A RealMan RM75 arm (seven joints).
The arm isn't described. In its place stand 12 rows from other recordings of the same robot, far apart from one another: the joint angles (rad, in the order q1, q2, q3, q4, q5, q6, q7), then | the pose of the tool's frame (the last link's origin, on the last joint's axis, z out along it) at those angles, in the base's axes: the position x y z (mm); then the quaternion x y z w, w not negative.
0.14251, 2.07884, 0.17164, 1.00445, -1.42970, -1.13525, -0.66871 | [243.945 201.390 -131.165 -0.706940 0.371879 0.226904 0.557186]
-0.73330, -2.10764, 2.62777, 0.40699, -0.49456, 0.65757, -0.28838 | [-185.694 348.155 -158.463 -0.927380 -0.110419 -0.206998 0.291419]
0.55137, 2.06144, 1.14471, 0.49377, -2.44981, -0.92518, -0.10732 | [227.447 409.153 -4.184 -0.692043 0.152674 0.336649 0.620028]
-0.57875, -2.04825, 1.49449, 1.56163, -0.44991, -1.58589, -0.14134 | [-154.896 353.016 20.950 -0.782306 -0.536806 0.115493 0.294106]
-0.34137, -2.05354, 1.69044, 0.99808, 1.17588, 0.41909, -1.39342 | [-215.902 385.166 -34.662 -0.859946 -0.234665 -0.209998 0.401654]
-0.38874, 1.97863, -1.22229, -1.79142, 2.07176, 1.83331, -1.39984 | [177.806 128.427 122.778 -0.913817 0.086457 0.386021 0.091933]
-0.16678, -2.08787, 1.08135, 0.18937, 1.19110, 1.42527, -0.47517 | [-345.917 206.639 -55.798 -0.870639 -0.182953 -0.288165 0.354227]
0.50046, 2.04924, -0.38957, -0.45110, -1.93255, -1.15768, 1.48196 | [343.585 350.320 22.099 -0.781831 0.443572 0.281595 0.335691]
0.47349, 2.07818, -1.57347, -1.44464, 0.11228, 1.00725, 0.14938 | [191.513 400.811 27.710 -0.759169 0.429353 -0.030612 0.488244]
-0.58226, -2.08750, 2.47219, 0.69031, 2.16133, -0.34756, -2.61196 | [-199.317 348.525 -151.273 -0.903798 -0.100103 -0.103311 0.403057]
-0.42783, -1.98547, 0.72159, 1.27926, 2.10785, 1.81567, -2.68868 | [-245.812 317.974 118.046 -0.776587 -0.599520 -0.161883 0.106220]
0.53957, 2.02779, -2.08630, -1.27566, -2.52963, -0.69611, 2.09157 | [140.137 342.115 -112.848 -0.949549 -0.175564 -0.127192 0.226621]
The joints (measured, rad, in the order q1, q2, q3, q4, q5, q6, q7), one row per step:
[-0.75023, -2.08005, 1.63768, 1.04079, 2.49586, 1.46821, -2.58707]
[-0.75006, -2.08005, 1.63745, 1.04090, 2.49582, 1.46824, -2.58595]
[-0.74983, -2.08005, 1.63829, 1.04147, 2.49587, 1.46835, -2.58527]
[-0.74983, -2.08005, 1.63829, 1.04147, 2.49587, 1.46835, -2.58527]
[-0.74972, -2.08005, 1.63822, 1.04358, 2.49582, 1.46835, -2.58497]
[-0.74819, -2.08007, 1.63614, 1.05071, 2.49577, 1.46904, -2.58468]
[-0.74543, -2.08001, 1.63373, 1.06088, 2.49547, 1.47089, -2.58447]
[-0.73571, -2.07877, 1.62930, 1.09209, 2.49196, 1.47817, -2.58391]
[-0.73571, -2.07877, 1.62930, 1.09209, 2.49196, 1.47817, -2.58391]
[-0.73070, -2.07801, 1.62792, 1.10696, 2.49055, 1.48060, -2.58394]
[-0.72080, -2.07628, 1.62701, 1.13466, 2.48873, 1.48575, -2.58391]
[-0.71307, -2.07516, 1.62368, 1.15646, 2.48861, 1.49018, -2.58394]
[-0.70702, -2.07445, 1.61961, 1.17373, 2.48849, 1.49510, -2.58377]
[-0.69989, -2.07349, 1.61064, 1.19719, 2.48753, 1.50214, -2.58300]
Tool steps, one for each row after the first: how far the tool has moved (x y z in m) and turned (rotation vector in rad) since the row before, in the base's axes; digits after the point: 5 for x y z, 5 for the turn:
[-0.00002, 0.00000, 0.00003, -0.00042, -0.00022, -0.00075]
[0.00003, -0.00011, -0.00006, -0.00078, 0.00037, -0.00123]
[0.00000, 0.00000, 0.00000, 0.00000, 0.00000, 0.00000]
[0.00047, 0.00013, 0.00012, 0.00053, -0.00089, -0.00194]
[0.00118, 0.00036, 0.00064, 0.00283, -0.00373, -0.00359]
[0.00143, 0.00023, 0.00091, 0.00311, -0.00476, -0.00418]
[0.00384, -0.00006, 0.00278, 0.00647, -0.01357, -0.01156]
[0.00000, 0.00000, 0.00000, 0.00000, 0.00000, 0.00000]
[0.00166, -0.00003, 0.00133, 0.00382, -0.00600, -0.00581]
[0.00266, -0.00037, 0.00250, 0.00602, -0.00883, -0.01113]
[0.00200, -0.00005, 0.00236, 0.00654, -0.00714, -0.00771]
[0.00156, -0.00010, 0.00207, 0.00487, -0.00591, -0.00507]
[0.00254, 0.00031, 0.00332, 0.00825, -0.01031, -0.00651]

